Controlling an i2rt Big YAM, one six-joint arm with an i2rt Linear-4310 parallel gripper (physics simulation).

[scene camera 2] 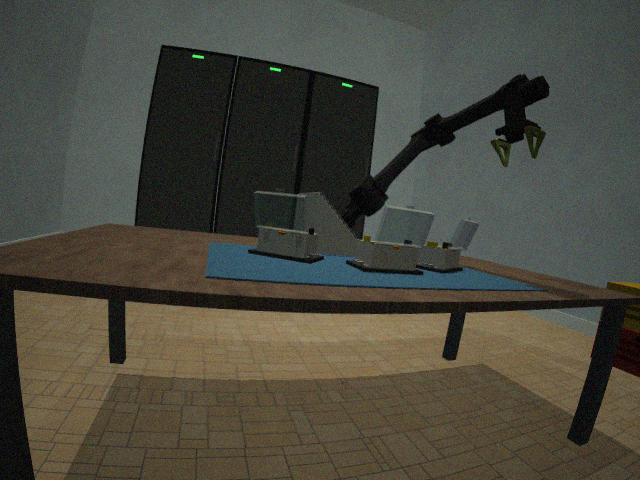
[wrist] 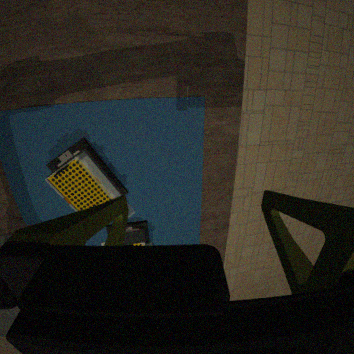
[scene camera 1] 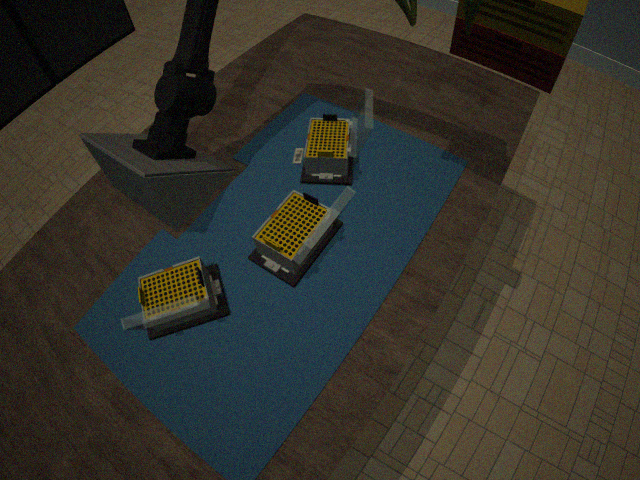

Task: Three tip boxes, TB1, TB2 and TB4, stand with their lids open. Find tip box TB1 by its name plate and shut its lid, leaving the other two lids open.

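Places are measured from the arm's base along level axes (x ahead, y left, z up), in centimetres.
Pixels of known places: gripper, fingertip midpoint: point(scene camera 2: 519, 162) point(wrist: 195, 201) point(scene camera 1: 440, 29); arm's base at its link origin: point(scene camera 2: 335, 224) point(wrist: 0, 282) point(scene camera 1: 163, 152).
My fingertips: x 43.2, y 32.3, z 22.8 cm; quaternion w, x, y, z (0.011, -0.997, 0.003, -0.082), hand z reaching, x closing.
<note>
For each thing: its top centre in the pictures, then the offset to it from my fingertips. "spot": a spot on its surface instead. Level surfaces: height alone.
- far lid at its top centre: point(wrist: 99, 196) point(scene camera 1: 361, 102) point(scene camera 2: 466, 217) dx -10.6, dy -7.3, dz -15.9 cm
- middle lid at its top centre: point(scene camera 1: 321, 207) point(scene camera 2: 407, 205) dx -3.5, dy -31.7, dz -15.9 cm
- near-left lid at its top centre: point(scene camera 1: 153, 300) point(scene camera 2: 282, 190) dx -14.9, dy -56.9, dz -15.9 cm
- box at its top centre: point(scene camera 1: 327, 132) point(wrist: 79, 193) point(scene camera 2: 440, 242) dx -16.5, dy -10.5, dz -23.8 cm
- blue mat at its surface level: dz -31.2 cm
- brown table at its surface level: dz -31.6 cm
- small white card at a spot on its surface: point(scene camera 1: 298, 155) spot: dx -22.4, dy -13.6, dz -31.0 cm
Three tip boxes with yellow racks stand open: a far one point(scene camera 1: 326, 138) point(scene camera 2: 439, 257), a middle one point(scene camera 1: 292, 224) point(scene camera 2: 387, 256) and a near-left one point(scene camera 1: 173, 289) point(scene camera 2: 283, 242). Their clear lids stand raised: the far lid point(scene camera 1: 369, 108) point(scene camera 2: 465, 233), the middle lid point(scene camera 1: 343, 201) point(scene camera 2: 407, 225), the near-left lid point(scene camera 1: 131, 321) point(scene camera 2: 276, 209). White name plates show, too blurred to read, so I cannot tell which is TB1. The wrist view shows one box point(wrist: 82, 185) and part of another behind a finger. My gripper point(scene camera 2: 520, 161) point(wrist: 195, 201) is open, high above the table's far end.
The boxes stand on a blue mat point(scene camera 1: 310, 335) point(scene camera 2: 227, 263) point(wrist: 165, 150) on a brown table point(scene camera 1: 51, 403) point(scene camera 2: 155, 248). A grey wedge-shaped arm mount point(scene camera 1: 180, 198) point(scene camera 2: 330, 217) rises beside them. A small white card point(scene camera 1: 298, 155) lies by the far box. Dark cabinets point(scene camera 2: 258, 139) stand behind.
</note>
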